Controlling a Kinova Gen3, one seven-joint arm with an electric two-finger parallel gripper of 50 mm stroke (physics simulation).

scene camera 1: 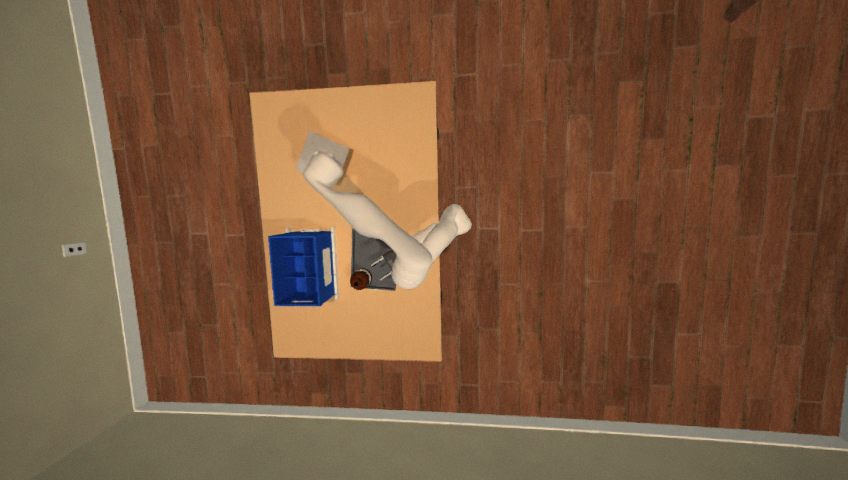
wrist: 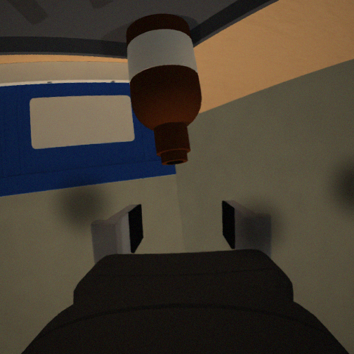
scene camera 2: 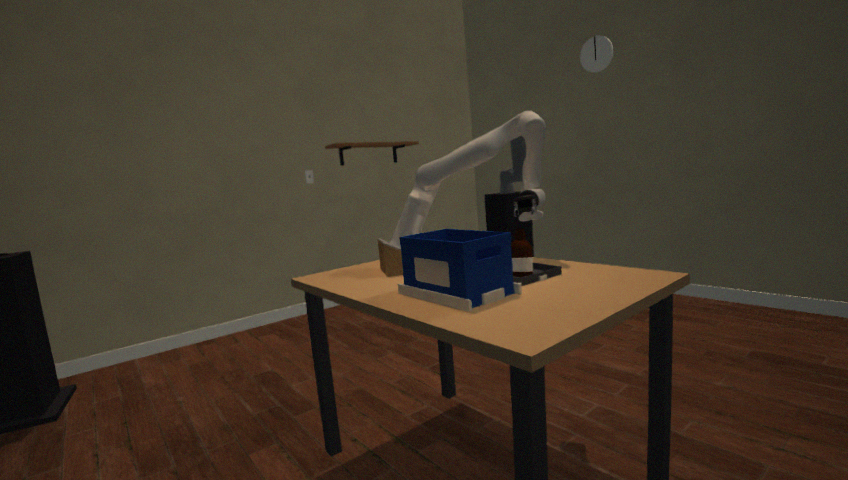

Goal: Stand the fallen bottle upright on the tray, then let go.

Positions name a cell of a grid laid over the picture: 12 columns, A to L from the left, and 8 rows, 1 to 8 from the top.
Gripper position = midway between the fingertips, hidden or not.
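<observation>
There is a brown bottle (scene camera 2: H5) that I can see, and the wrist view gives me the bottle (wrist: F3) too. I see my gripper (wrist: G5) as well.
</observation>
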